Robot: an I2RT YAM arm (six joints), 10 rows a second.
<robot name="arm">
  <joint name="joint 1" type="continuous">
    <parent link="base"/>
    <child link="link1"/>
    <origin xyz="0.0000 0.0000 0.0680"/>
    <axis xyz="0 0 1"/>
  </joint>
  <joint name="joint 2" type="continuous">
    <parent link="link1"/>
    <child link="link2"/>
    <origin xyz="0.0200 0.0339 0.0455" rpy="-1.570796 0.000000 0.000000"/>
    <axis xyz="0 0 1"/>
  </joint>
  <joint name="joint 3" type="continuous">
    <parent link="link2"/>
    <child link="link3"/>
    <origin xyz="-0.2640 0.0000 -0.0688" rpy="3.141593 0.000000 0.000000"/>
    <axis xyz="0 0 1"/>
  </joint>
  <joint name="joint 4" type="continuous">
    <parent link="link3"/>
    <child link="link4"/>
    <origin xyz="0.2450 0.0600 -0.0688"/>
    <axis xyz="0 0 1"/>
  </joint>
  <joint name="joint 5" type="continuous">
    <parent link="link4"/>
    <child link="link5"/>
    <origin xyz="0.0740 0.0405 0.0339" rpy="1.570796 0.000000 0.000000"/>
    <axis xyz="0 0 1"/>
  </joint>
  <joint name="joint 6" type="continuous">
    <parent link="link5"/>
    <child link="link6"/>
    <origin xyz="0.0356 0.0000 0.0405" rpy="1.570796 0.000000 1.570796"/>
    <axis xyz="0 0 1"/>
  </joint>
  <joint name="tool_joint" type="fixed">
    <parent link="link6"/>
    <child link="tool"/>
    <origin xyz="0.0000 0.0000 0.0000" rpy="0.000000 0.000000 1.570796"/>
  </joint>
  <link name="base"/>
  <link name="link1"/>
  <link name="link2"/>
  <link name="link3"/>
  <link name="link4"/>
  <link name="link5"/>
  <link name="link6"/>
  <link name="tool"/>
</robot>
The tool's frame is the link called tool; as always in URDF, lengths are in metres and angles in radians. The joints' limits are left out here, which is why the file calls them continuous.
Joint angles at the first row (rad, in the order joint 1, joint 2, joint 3, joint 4, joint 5, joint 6):
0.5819, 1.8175, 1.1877, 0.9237, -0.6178, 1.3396
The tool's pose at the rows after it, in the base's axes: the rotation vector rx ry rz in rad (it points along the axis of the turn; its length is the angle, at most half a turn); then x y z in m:
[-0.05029, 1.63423, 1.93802, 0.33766, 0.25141, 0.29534]
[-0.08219, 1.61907, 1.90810, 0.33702, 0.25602, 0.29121]
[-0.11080, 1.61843, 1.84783, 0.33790, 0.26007, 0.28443]
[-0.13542, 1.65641, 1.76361, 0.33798, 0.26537, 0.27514]
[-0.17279, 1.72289, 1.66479, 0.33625, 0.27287, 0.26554]
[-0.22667, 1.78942, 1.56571, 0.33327, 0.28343, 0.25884]
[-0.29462, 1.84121, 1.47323, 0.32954, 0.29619, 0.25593]
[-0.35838, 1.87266, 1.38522, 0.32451, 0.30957, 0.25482]
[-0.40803, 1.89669, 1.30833, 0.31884, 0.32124, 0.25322]
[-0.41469, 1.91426, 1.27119, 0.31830, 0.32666, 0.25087]
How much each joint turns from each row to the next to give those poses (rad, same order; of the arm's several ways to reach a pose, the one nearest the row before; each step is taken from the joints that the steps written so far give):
0.0104, 0.0267, -0.0030, 0.0340, 0.0180, -0.0161
0.0106, 0.0138, 0.0000, 0.0133, 0.0110, -0.0435
0.0080, 0.0145, 0.0000, -0.0103, 0.0195, -0.0694
0.0119, 0.0088, 0.0000, -0.0576, 0.0255, -0.0896
0.0183, 0.0042, 0.0065, -0.0976, 0.0267, -0.1049
0.0255, 0.0060, 0.0229, -0.1126, 0.0298, -0.1069
0.0302, 0.0096, 0.0381, -0.1106, 0.0312, -0.1022
0.0332, 0.0110, 0.0389, -0.0900, 0.0428, -0.0908
0.0309, 0.0103, 0.0301, -0.0694, 0.0454, -0.0706
0.0114, 0.0127, 0.0191, -0.0317, 0.0274, -0.0217

